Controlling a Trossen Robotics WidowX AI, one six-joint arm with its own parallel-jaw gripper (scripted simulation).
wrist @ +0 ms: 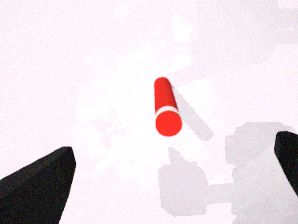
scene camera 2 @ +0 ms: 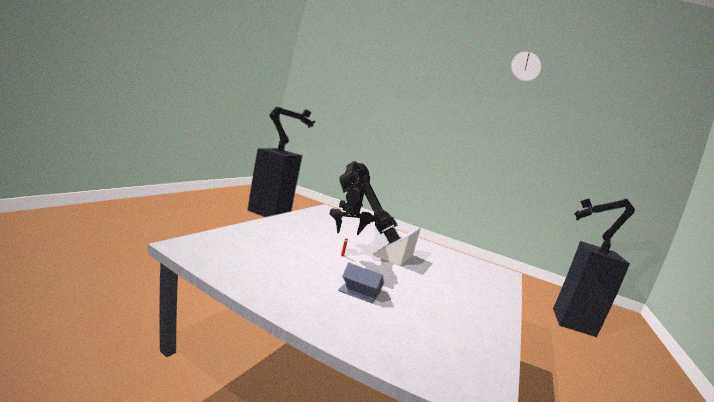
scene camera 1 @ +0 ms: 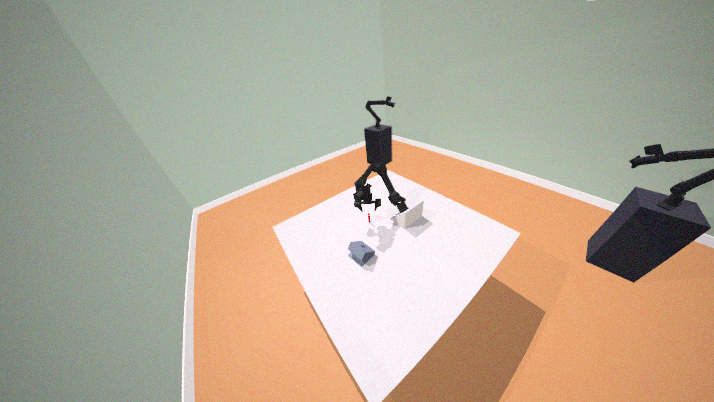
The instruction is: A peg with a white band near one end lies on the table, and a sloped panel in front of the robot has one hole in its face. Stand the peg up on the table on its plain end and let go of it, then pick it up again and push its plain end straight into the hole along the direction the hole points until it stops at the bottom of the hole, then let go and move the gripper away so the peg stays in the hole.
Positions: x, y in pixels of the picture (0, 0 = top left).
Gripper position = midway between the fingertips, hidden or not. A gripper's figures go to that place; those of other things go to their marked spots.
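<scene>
A red peg (wrist: 167, 119) is 12 cm from the lens, while my gripper (wrist: 174, 149) is 10 cm from the lens.
</scene>
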